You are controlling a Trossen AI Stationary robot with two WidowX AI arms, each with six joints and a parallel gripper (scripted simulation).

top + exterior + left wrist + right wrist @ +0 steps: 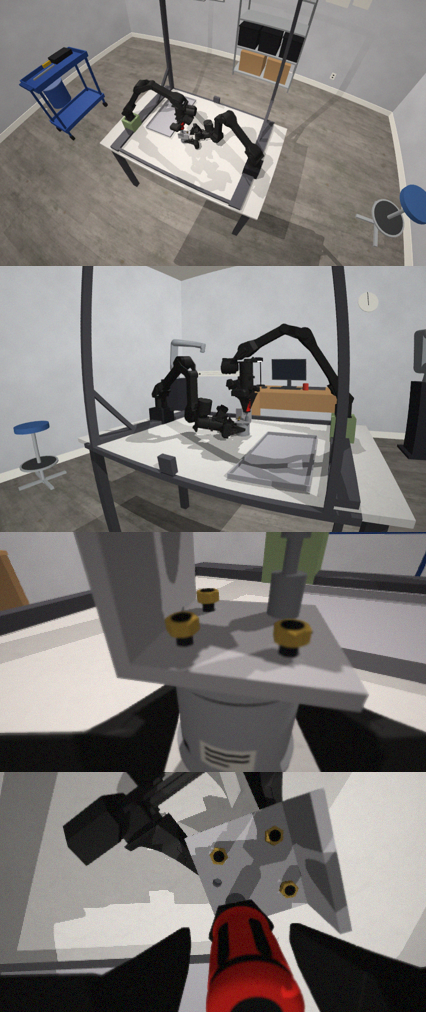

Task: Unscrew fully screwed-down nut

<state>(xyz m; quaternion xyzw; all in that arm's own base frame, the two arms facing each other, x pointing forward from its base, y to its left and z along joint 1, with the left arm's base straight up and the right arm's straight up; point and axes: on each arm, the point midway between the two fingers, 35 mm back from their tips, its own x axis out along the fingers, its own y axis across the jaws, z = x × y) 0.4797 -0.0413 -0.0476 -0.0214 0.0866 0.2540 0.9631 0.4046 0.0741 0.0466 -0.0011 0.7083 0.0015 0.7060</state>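
The red-handled nut driver is 3 cm below my right hand. Round my right hand: l-shaped bracket: 7 cm below, 2 cm to the left, 1 cm ahead; grey joint module: 11 cm below, 2 cm to the left, 1 cm ahead; shallow grey tray: 19 cm to the right, 17 cm behind, 14 cm below.
Now: left hand 10 mm short of the grey joint module and 30 mm to the left of it. From my left hand the other things lie so: l-shaped bracket 10 mm ahead, 30 mm to the right, 40 mm above; red-handled nut driver 50 mm to the right, 80 mm above; shallow grey tray 170 mm behind, 240 mm to the right, 30 mm below.
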